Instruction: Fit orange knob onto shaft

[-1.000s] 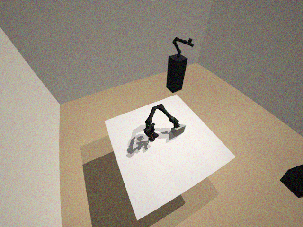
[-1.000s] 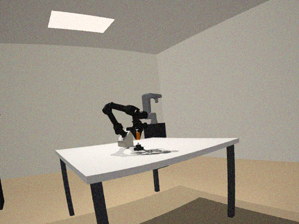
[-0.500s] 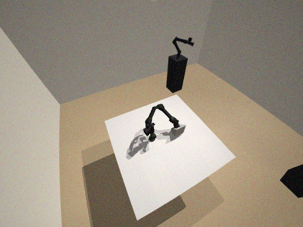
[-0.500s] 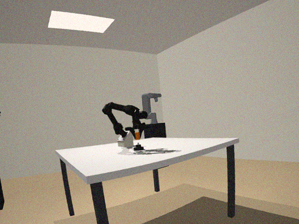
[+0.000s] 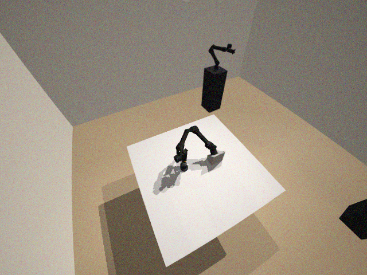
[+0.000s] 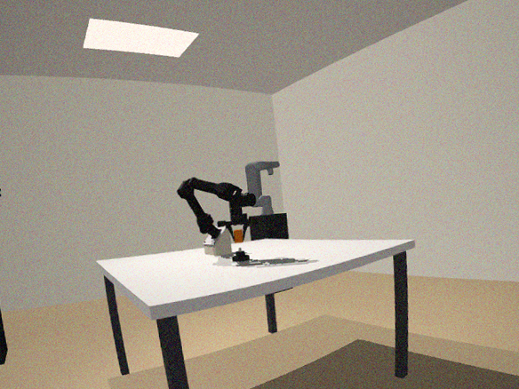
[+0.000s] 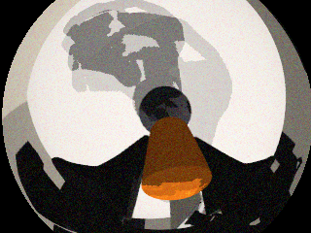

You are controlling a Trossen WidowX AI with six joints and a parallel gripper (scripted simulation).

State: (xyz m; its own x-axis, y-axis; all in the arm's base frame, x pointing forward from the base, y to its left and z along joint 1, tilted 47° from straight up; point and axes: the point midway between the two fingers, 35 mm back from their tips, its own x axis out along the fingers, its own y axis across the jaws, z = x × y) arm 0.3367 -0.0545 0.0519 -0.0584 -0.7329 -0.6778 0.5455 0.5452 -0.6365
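Now: gripper tip 60 mm above the dark round pedestal. From my gripper tip the other things lie so: orange knob (30 mm above).
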